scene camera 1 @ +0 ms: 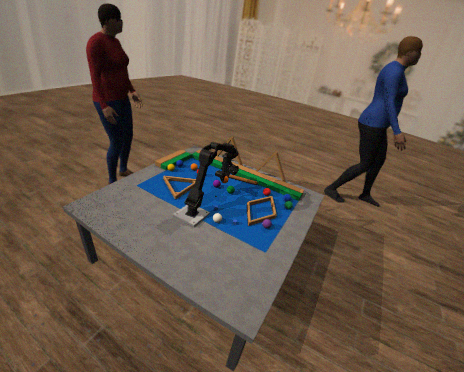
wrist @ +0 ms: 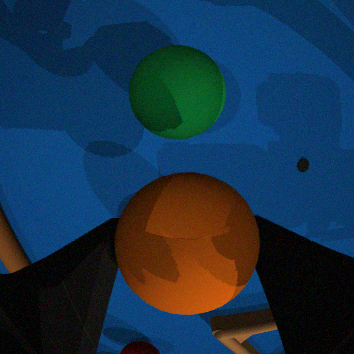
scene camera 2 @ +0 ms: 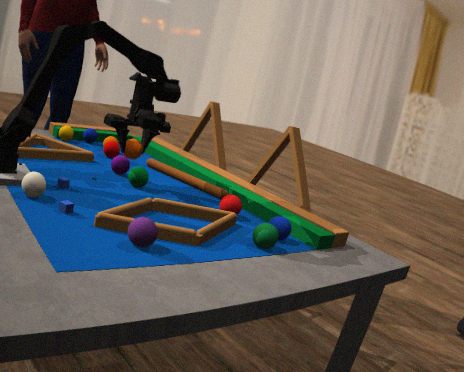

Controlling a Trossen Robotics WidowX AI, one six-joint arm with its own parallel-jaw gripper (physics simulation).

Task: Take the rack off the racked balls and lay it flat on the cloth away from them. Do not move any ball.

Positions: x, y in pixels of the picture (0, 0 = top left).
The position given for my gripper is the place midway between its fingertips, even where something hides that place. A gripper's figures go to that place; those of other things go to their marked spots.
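My gripper point(scene camera 2: 132, 153) is 126 cm from the lens. I see a rack point(scene camera 2: 60, 151) at 138 cm from the lens, and a cue stick point(scene camera 2: 204, 186) that is 131 cm from the lens. A blue cloth point(scene camera 2: 71, 242) is 82 cm from the lens; the cloth and the stick, spot to spot, are 60 cm apart. As for the purple ball point(scene camera 2: 142, 232), it is 81 cm from the lens.
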